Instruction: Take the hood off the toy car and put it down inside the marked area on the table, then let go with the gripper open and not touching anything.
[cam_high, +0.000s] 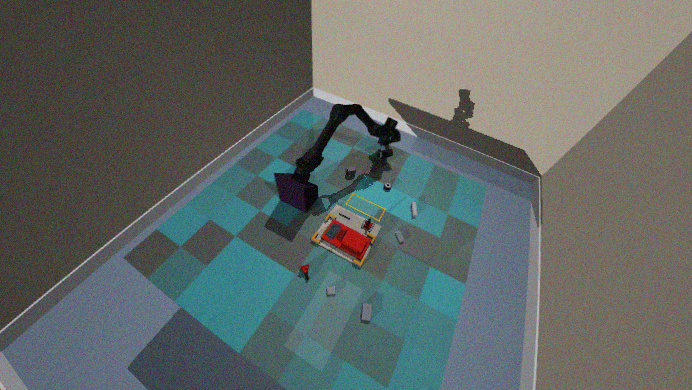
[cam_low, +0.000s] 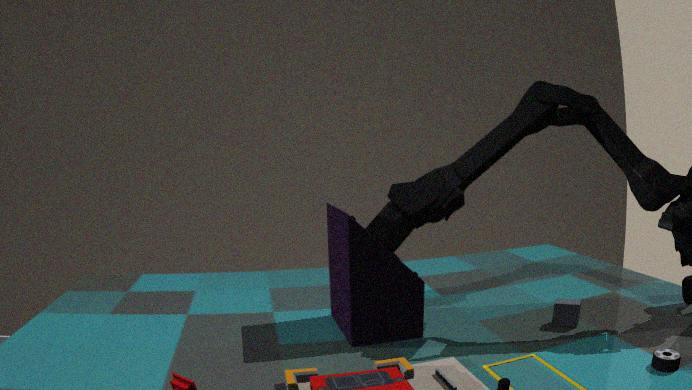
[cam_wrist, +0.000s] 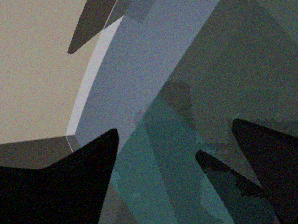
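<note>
My gripper tip is now 60 mm short of the hood, 690 mm to the left of it and 10 mm below it. The rest, counted from my gripper tip: black wheel (110 mm ahead, 300 mm to the right, 20 mm below).
</note>
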